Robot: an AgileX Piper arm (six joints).
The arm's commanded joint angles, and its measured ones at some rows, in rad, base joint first. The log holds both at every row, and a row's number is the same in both.
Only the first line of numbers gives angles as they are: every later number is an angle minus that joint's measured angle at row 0.
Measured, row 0:
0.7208 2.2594 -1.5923 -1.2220 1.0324 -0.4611
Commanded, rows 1 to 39:
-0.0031 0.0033 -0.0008 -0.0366 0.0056 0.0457
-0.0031 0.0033 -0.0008 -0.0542 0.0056 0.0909
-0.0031 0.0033 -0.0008 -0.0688 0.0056 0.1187
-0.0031 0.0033 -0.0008 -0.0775 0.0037 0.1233
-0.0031 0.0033 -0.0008 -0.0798 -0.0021 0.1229
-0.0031 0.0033 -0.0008 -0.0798 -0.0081 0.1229
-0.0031 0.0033 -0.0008 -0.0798 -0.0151 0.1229
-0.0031 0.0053 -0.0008 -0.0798 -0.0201 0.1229
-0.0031 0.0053 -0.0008 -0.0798 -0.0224 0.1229
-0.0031 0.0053 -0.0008 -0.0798 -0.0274 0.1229
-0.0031 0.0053 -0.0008 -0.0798 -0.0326 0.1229
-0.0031 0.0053 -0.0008 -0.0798 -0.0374 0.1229
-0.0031 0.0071 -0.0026 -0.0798 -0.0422 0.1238
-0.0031 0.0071 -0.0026 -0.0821 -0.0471 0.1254
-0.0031 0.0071 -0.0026 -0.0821 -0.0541 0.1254
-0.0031 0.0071 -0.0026 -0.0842 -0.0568 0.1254
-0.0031 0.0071 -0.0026 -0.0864 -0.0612 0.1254
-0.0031 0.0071 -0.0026 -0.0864 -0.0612 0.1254
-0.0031 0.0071 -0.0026 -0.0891 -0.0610 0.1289
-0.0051 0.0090 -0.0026 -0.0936 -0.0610 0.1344
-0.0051 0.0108 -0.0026 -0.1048 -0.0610 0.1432
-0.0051 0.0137 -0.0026 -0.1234 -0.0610 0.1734
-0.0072 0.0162 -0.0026 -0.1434 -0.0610 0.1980
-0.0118 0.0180 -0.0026 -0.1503 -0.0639 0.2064
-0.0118 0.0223 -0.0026 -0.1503 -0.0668 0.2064
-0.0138 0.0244 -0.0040 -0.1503 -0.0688 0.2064
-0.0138 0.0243 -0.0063 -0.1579 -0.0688 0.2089
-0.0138 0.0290 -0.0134 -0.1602 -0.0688 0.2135
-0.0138 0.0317 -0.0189 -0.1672 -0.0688 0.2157
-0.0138 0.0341 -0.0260 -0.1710 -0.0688 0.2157
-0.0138 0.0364 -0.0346 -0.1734 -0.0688 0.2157
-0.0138 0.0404 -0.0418 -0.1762 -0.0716 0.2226
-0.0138 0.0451 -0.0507 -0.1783 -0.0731 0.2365
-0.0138 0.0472 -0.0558 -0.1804 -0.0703 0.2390
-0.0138 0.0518 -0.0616 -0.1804 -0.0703 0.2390
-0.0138 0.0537 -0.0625 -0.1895 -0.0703 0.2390
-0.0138 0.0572 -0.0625 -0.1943 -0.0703 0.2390
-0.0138 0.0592 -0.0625 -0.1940 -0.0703 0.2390
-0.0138 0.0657 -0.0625 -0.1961 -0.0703 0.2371
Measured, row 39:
-0.0066 0.0537 -0.0559 -0.1753 -0.0752 0.2300
